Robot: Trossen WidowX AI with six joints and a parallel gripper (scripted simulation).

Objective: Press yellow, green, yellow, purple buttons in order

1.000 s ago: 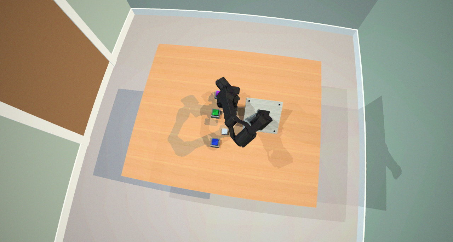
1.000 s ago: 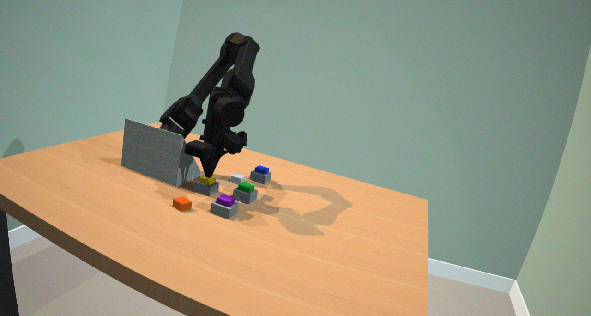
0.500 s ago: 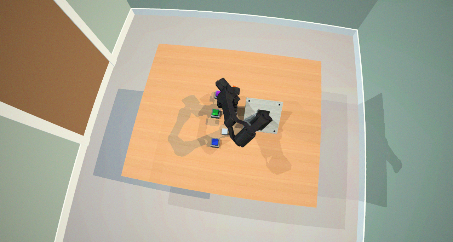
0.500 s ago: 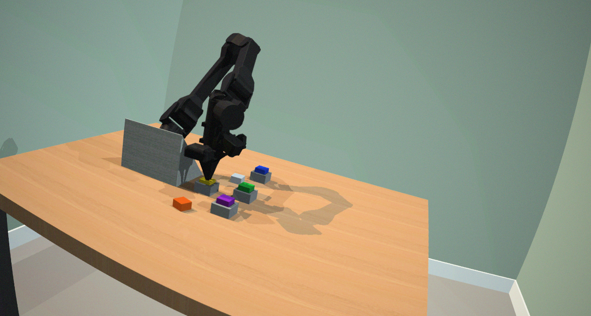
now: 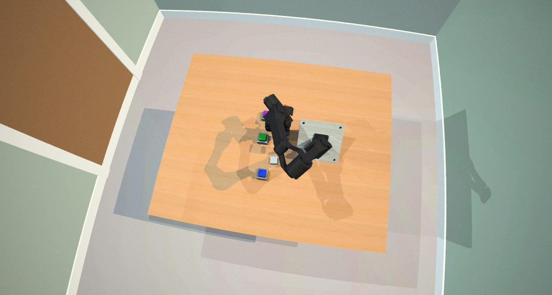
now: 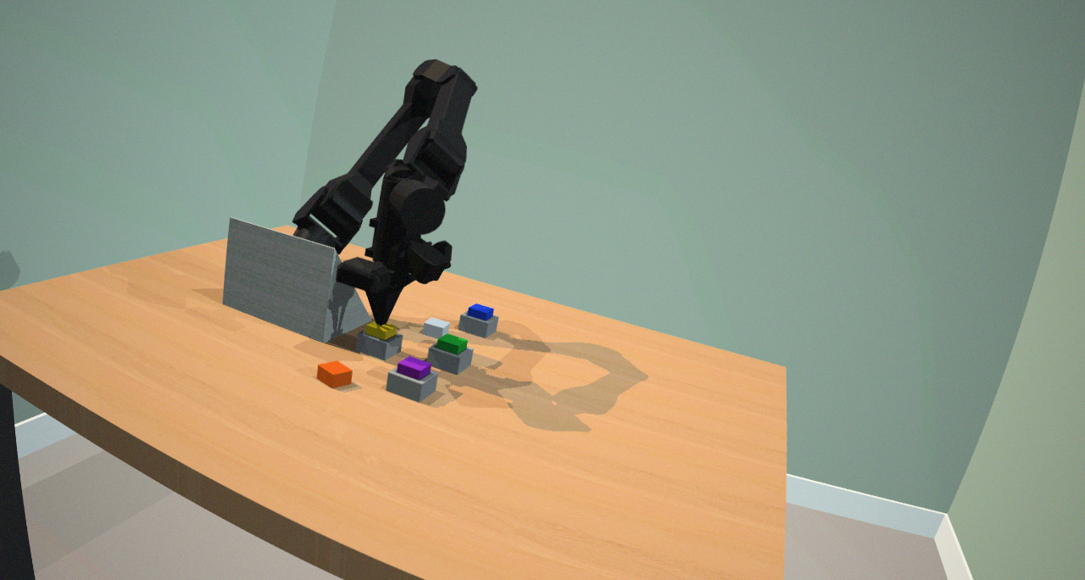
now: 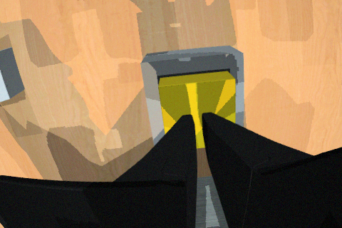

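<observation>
My gripper tip is now 140 mm to the left of the orange block, 30 mm above it and 10 mm short of it.
</observation>
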